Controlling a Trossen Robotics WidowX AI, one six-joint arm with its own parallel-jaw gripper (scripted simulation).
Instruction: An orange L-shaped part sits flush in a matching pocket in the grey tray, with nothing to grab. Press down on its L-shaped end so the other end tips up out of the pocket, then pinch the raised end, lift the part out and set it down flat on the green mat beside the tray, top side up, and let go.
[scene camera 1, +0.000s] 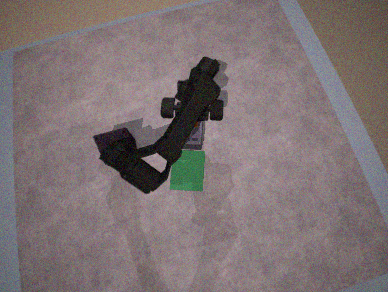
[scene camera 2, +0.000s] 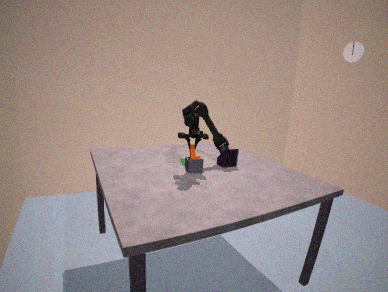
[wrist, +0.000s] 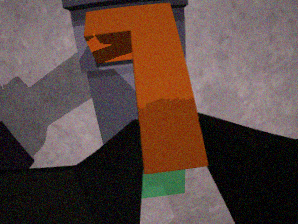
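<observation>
Orange L-shaped part (wrist: 171, 139) carried by my gripper (scene camera 1: 193, 120), (wrist: 166, 123). Green mat (scene camera 1: 187, 173), (wrist: 161, 184) visible.
</observation>
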